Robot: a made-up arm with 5 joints.
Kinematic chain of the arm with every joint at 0, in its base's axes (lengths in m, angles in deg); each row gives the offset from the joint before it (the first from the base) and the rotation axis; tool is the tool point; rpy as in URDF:
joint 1: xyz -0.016 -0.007 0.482 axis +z
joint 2: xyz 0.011 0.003 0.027 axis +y
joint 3: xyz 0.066 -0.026 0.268 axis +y
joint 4: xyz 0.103 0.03 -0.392 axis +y
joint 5: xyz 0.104 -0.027 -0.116 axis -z
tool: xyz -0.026 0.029 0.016 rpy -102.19 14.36 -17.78
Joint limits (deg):
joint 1: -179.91..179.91
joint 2: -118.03..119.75
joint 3: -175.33..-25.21
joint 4: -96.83..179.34
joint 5: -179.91..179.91
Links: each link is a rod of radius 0.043 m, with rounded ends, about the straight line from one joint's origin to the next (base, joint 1, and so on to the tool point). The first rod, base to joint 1, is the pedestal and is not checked.
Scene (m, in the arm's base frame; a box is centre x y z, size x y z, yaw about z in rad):
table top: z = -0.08
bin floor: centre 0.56 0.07 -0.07 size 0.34 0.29 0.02 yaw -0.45
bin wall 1: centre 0.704 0 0.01 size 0.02 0.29 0.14 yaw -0.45
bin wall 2: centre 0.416 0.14 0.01 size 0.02 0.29 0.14 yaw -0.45
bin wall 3: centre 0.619 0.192 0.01 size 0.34 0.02 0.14 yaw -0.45
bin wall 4: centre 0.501 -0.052 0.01 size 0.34 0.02 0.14 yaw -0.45
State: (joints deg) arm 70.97 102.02 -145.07 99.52 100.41
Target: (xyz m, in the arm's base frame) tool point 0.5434 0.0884 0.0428
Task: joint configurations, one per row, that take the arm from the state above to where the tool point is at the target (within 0.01 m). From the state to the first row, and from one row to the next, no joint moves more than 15 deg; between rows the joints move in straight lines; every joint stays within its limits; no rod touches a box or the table.
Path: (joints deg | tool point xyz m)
1: 64.76 88.30 -132.15 108.61 102.70 | 0.2387 0.5308 0.0722
2: 58.55 74.59 -119.22 117.69 104.98 | 0.2888 0.4869 0.1481
3: 52.34 60.87 -106.30 126.78 107.27 | 0.3236 0.4268 0.2272
4: 46.13 47.16 -93.38 135.87 109.55 | 0.3395 0.3553 0.3053
5: 39.92 33.44 -80.46 144.96 111.84 | 0.3352 0.2781 0.3789
6: 33.89 45.87 -92.25 138.93 109.93 | 0.4004 0.2662 0.3168
7: 27.85 58.30 -104.04 132.89 108.03 | 0.4576 0.2384 0.2494
8: 21.82 70.73 -115.83 126.86 106.12 | 0.5023 0.1972 0.1794
9: 15.79 83.16 -127.62 120.83 104.21 | 0.5316 0.1458 0.1096
10: 9.76 95.59 -139.41 114.80 102.31 | 0.5433 0.0884 0.0428

